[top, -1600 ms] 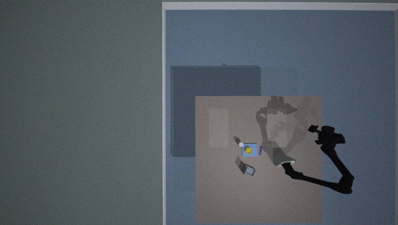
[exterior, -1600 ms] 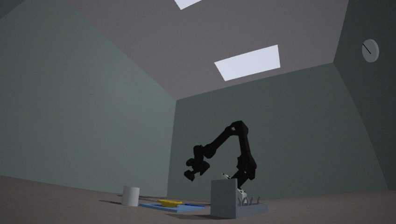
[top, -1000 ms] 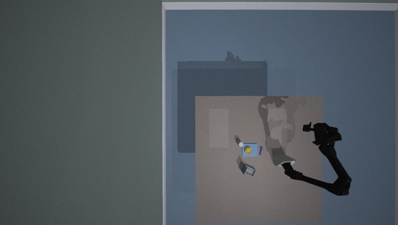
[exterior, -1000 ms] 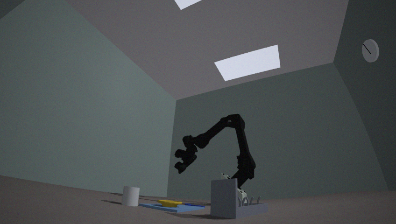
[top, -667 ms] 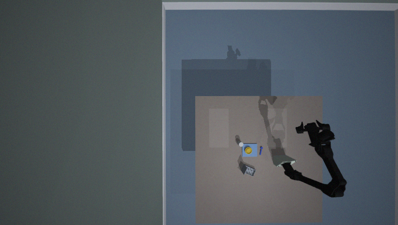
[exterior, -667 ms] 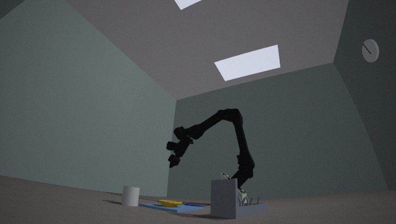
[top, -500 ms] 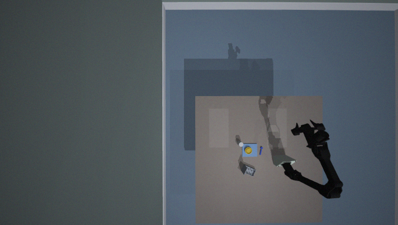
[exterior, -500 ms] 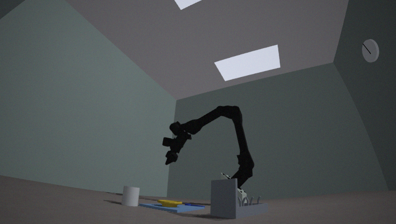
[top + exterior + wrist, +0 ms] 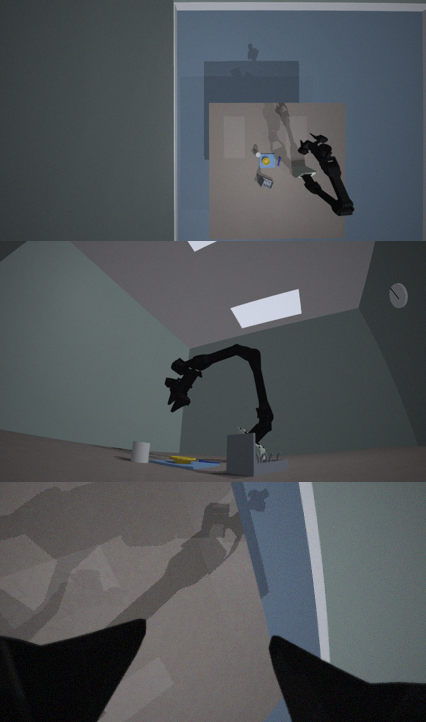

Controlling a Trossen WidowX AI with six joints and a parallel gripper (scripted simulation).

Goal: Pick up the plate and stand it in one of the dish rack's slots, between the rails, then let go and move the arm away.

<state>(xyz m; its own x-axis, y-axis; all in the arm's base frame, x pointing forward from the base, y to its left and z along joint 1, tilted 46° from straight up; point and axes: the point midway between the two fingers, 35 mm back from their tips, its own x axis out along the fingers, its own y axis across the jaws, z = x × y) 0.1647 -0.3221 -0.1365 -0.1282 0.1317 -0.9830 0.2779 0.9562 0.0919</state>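
My gripper tip is now 19 cm short of the yellow plate, 27 cm to the right of it and 21 cm above it. Also, from my gripper tip: blue mat 17 cm ahead, 27 cm to the left, 22 cm below; then white cup 28 cm ahead, 21 cm to the left, 20 cm below; then grey dish rack 16 cm ahead, 47 cm to the left, 20 cm below.
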